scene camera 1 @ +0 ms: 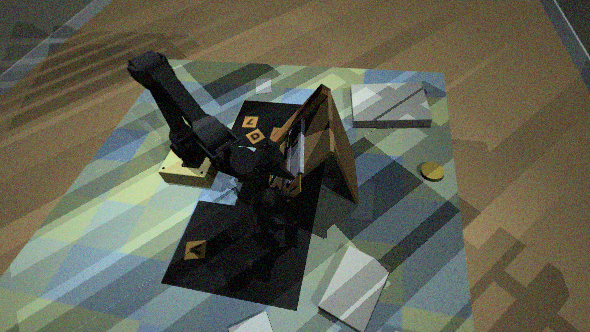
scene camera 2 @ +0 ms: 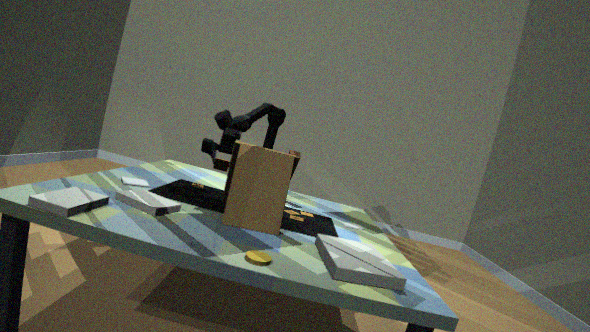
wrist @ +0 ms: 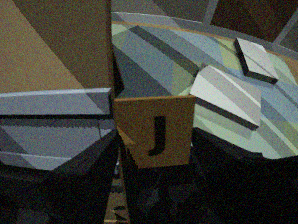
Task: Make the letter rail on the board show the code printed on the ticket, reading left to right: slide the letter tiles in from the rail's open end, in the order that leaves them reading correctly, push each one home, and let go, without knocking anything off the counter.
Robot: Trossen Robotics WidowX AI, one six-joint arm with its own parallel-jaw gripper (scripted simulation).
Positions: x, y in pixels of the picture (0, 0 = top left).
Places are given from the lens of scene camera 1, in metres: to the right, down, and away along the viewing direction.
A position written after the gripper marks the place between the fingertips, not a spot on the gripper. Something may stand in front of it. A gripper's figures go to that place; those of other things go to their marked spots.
gripper (scene camera 1: 294, 188): 0.00, 0.06, 0.82
grey box (scene camera 1: 390, 104): 0.36, -0.23, 1.18
wooden a-frame board (scene camera 1: 321, 133): 0.07, -0.09, 0.82
black mat (scene camera 1: 260, 258): -0.10, 0.26, 0.89
The marked spots on the wooden a-frame board and the grey box are 0.48 m apart.
